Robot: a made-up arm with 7 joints.
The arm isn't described. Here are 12 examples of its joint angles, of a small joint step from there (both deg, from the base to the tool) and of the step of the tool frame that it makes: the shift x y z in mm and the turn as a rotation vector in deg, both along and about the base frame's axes.
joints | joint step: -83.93 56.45 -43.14 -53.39 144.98 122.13 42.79 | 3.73 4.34 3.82 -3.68 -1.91 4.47 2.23
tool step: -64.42 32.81 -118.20 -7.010 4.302 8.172
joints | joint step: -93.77 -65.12 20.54 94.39 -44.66 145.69 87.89 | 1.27 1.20 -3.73 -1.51 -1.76 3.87 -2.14
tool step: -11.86 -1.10 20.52 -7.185 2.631 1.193
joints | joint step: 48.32 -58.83 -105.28 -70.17 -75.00 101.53 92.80 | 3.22 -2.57 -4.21 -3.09 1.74 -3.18 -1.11
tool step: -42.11 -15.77 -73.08 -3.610 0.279 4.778
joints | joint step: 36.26 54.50 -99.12 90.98 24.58 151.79 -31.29 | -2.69 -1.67 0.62 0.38 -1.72 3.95 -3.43
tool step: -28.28 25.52 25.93 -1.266 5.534 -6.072
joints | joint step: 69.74 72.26 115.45 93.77 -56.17 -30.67 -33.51 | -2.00 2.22 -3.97 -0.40 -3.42 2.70 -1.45
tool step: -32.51 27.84 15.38 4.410 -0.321 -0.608
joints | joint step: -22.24 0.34 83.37 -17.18 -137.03 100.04 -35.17 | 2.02 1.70 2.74 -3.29 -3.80 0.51 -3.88
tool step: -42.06 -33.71 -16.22 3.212 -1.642 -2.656
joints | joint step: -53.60 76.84 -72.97 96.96 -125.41 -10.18 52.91 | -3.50 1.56 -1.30 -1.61 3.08 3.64 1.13
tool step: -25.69 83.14 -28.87 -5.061 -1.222 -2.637
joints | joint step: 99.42 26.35 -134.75 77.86 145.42 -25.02 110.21 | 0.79 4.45 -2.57 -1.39 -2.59 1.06 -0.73
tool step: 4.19 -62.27 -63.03 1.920 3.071 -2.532
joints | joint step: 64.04 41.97 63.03 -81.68 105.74 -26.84 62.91 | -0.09 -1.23 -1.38 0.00 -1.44 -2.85 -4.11
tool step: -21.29 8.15 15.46 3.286 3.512 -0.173
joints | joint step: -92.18 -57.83 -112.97 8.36 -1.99 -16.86 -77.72 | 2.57 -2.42 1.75 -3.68 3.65 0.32 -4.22
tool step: 68.16 -70.22 -57.27 7.056 -4.922 8.237
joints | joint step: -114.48 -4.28 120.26 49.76 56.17 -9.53 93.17 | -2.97 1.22 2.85 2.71 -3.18 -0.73 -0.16
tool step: 23.65 17.74 -39.01 -4.307 3.153 -1.500
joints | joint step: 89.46 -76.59 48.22 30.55 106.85 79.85 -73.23 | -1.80 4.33 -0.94 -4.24 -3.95 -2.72 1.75
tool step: 81.52 62.93 110.75 9.946 -1.512 -3.271
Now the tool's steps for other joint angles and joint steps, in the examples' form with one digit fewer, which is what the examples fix.
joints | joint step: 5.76 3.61 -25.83 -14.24 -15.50 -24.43 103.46 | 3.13 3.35 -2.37 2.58 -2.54 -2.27 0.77
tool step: -41.5 -30.9 -11.0 4.21 0.37 -1.37
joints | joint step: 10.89 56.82 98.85 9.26 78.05 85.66 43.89 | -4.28 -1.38 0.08 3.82 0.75 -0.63 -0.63
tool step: 25.0 117.5 6.4 -2.36 -0.17 -7.22
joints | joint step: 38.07 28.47 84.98 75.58 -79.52 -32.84 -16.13 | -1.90 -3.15 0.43 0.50 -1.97 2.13 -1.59
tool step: 31.5 47.0 12.9 -2.99 -0.24 -0.49
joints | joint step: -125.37 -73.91 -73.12 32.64 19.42 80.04 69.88 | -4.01 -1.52 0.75 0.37 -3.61 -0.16 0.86
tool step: -52.0 52.6 -39.8 3.35 -0.63 -4.56
